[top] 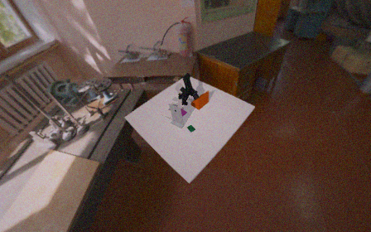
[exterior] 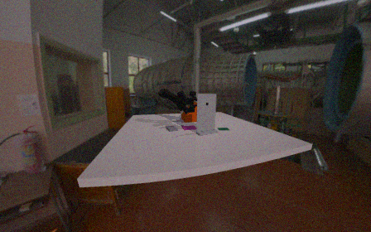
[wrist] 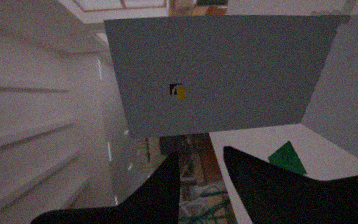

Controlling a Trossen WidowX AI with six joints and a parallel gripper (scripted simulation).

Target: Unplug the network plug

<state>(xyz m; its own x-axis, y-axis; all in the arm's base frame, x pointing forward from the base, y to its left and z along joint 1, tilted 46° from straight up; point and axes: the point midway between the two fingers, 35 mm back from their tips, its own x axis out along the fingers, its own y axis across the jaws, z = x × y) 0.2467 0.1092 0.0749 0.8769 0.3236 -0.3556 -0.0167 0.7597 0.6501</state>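
Right now the network plug is 11 cm ahead of my gripper tip, 3 cm to the left of it and 1 cm above it. The rest, counted from my gripper tip: grey upright panel: 13 cm ahead, 3 cm to the left, 8 cm below; then green square: 8 cm ahead, 21 cm to the left, 22 cm below; then magenta square: 1 cm behind, 8 cm to the right, 22 cm below.
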